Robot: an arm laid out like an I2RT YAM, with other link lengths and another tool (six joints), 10 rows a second.
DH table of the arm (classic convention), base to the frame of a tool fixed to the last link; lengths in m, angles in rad. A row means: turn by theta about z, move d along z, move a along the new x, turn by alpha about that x. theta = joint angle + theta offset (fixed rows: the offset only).
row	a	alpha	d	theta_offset
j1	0.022	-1.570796	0.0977	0
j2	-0.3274	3.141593	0	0
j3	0.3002	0	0	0.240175
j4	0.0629	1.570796	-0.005	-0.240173
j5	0	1.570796	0.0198	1.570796
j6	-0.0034	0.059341	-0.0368	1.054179
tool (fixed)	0	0	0.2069	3.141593
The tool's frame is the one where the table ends.
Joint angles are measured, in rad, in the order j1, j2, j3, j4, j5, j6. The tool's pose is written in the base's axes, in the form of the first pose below.
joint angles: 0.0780 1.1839 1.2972 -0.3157 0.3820 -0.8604
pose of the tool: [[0.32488 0.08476 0.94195 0.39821], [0.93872 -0.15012 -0.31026 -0.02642], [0.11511 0.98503 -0.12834 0.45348], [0 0 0 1]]
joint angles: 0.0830 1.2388 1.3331 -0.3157 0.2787 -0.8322
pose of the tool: [[0.23133 0.11504 0.96605 0.42000], [0.96031 -0.18608 -0.20780 -0.00631], [0.15586 0.97578 -0.15352 0.44918], [0 0 0 1]]
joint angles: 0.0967 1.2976 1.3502 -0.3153 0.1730 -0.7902
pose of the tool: [[0.13535 0.17362 0.97547 0.44174], [0.96854 -0.23068 -0.09333 0.01860], [0.20882 0.95741 -0.19938 0.43302], [0 0 0 1]]
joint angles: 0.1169 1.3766 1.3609 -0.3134 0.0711 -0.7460
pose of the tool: [[0.05013 0.26424 0.96315 0.46659], [0.96290 -0.26883 0.02364 0.04720], [0.26517 0.92623 -0.26791 0.40404], [0 0 0 1]]
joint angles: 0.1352 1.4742 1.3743 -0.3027 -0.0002 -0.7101
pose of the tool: [[0.00390 0.35622 0.93439 0.49382], [0.95059 -0.29139 0.10712 0.07131], [0.31043 0.88780 -0.33976 0.36786], [0 0 0 1]]
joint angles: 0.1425 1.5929 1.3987 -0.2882 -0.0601 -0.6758
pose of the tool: [[-0.01104 0.44626 0.89483 0.52434], [0.93550 -0.31144 0.16686 0.08919], [0.35315 0.83896 -0.41404 0.32467], [0 0 0 1]]
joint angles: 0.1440 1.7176 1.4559 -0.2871 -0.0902 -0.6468
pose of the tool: [[0.00349 0.51068 0.85976 0.55579], [0.92450 -0.32937 0.19188 0.09934], [0.38117 0.79418 -0.47327 0.28791], [0 0 0 1]]
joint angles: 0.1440 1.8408 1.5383 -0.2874 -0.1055 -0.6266
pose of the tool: [[0.01962 0.54739 0.83665 0.58845], [0.91722 -0.34288 0.20282 0.10644], [0.39789 0.76341 -0.50880 0.25954], [0 0 0 1]]
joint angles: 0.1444 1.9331 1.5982 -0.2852 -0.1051 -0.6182
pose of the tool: [[0.03655 0.56969 0.82104 0.61198], [0.91625 -0.34708 0.20004 0.10992], [0.39894 0.74497 -0.53467 0.23479], [0 0 0 1]]
